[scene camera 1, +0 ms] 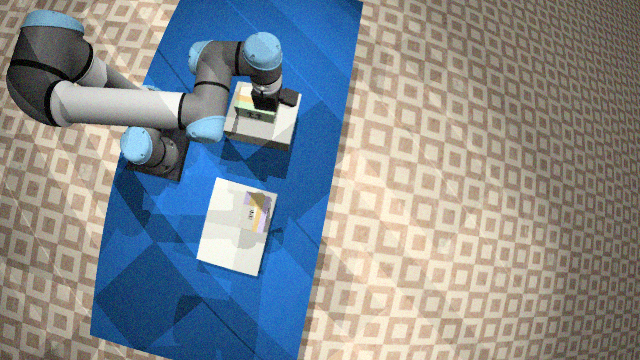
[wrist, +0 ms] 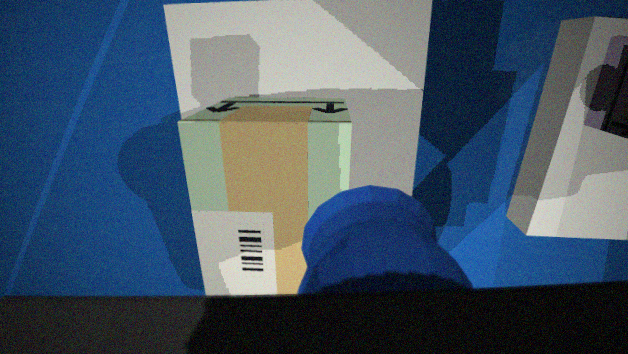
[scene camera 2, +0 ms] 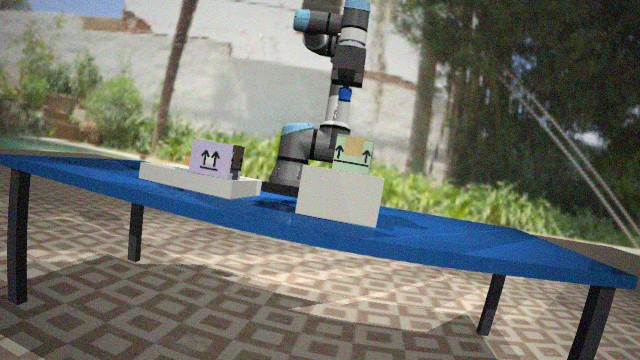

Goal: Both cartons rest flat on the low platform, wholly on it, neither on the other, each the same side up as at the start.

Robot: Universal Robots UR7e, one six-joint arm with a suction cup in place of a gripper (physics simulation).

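Frame: origin at the arm's base, x back, y right, z up, level; centimetres.
Where they show: hand, tool point: [wrist: 368, 247] [scene camera 2: 344, 100]; arm's base, link origin: [scene camera 1: 161, 156] [scene camera 2: 288, 184].
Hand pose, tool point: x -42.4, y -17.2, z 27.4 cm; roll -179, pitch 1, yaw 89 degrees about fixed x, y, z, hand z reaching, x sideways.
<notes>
Things, the pixels of their top centre, and the offset from my tool point. Level surfaces: height alone.
- lilac carton, top centre: [scene camera 2: 219, 142] [scene camera 1: 254, 212] dx +0.0, dy +32.2, dz -16.5 cm
- low platform, top centre: [scene camera 2: 201, 171] [scene camera 1: 235, 227] dx +6.8, dy +39.0, dz -25.8 cm
- green carton, top centre: [wrist: 269, 234] [scene camera 2: 357, 139] [scene camera 1: 257, 97] dx +5.3, dy -5.1, dz -9.3 cm
- tall white block, top centre: [wrist: 299, 160] [scene camera 2: 347, 171] [scene camera 1: 262, 111] dx +3.8, dy -3.9, dz -18.6 cm
- blue table, surface height: dz -30.6 cm
The lilac carton [scene camera 1: 257, 212] [scene camera 2: 210, 159] [wrist: 616, 50] rests flat on the low platform [scene camera 1: 215, 247] [scene camera 2: 162, 174] [wrist: 552, 212], close to its front edge, arrows on its front face pointing up. The green carton [scene camera 1: 255, 114] [scene camera 2: 353, 155] [wrist: 265, 165] stands flat on the tall white block [scene camera 1: 284, 127] [scene camera 2: 339, 195] [wrist: 305, 55], arrows also up. My gripper, a blue suction cup [scene camera 2: 345, 95] [wrist: 370, 230], is open and empty, above the green carton with a visible gap. In scene camera 1 the cup is hidden by the arm's tool, which covers part of the green carton.
The tall block and low platform stand apart on the blue table [scene camera 1: 145, 285] [scene camera 2: 450, 240]. The arm's base [scene camera 1: 167, 160] [scene camera 2: 287, 172] stands behind them. The tall block rises well above the low platform.
</notes>
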